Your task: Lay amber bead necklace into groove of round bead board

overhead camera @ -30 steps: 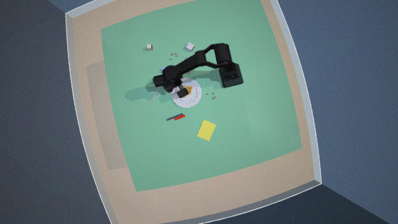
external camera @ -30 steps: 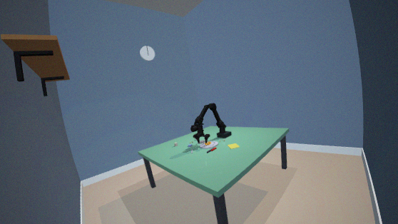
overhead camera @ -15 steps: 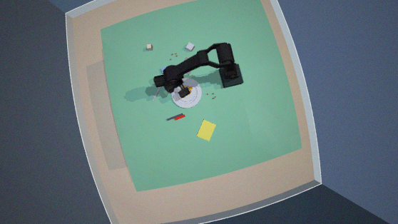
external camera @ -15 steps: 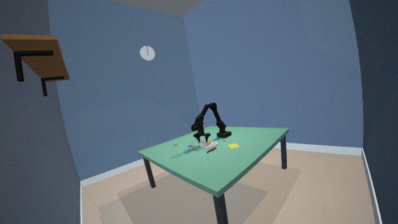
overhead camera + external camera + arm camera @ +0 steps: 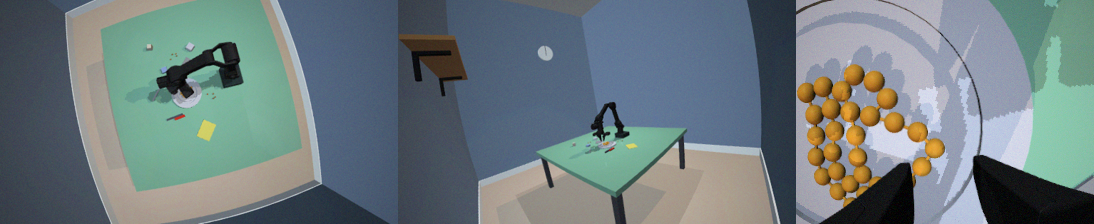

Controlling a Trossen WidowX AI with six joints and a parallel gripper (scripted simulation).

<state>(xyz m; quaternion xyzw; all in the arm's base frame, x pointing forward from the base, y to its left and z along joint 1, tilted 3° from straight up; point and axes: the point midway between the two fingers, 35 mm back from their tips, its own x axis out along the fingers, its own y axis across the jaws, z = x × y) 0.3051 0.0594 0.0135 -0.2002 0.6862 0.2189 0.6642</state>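
Right now the round grey bead board is 20 mm behind my gripper tip, 40 mm to the left of it and 30 mm below it. Round my gripper tip: grey rod: 180 mm ahead, 30 mm to the left, 40 mm below; blue block: 120 mm ahead, 120 mm to the right, 30 mm below; grey plate: 40 mm behind, 140 mm to the right, 40 mm below.
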